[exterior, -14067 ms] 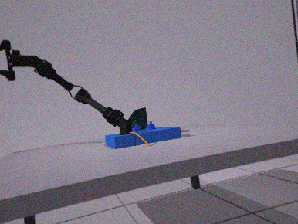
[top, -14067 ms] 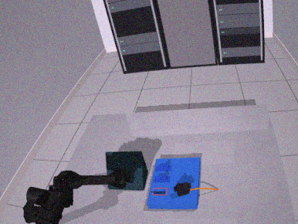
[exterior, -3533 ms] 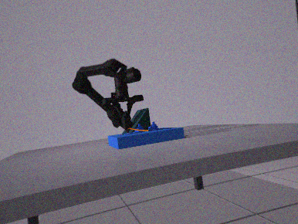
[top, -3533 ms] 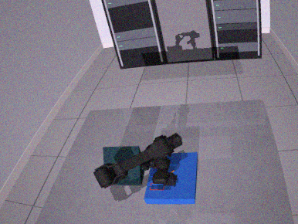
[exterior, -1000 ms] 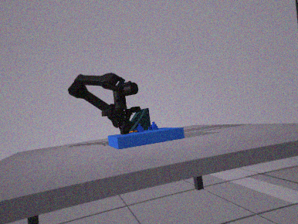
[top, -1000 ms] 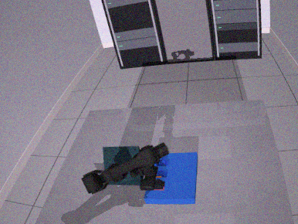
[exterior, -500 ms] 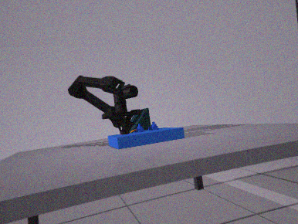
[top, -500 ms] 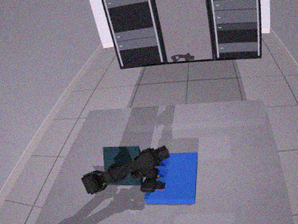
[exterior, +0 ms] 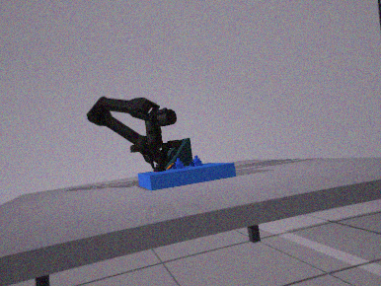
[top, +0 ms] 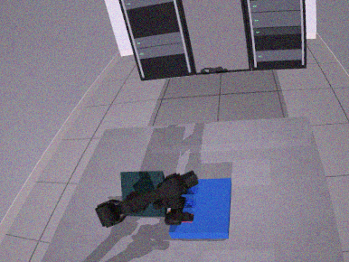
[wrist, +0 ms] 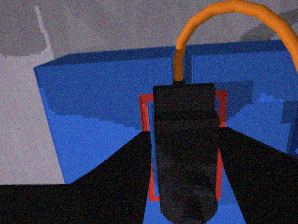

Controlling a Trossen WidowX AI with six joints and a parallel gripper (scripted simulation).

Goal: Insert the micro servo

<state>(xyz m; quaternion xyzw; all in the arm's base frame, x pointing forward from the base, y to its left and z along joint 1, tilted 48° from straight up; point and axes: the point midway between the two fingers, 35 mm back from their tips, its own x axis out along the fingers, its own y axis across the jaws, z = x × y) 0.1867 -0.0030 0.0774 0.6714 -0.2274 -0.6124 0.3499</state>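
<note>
Right now the blue deck is 110 mm ahead of my gripper tip, 90 mm to the left of it and 30 mm below it.
</note>
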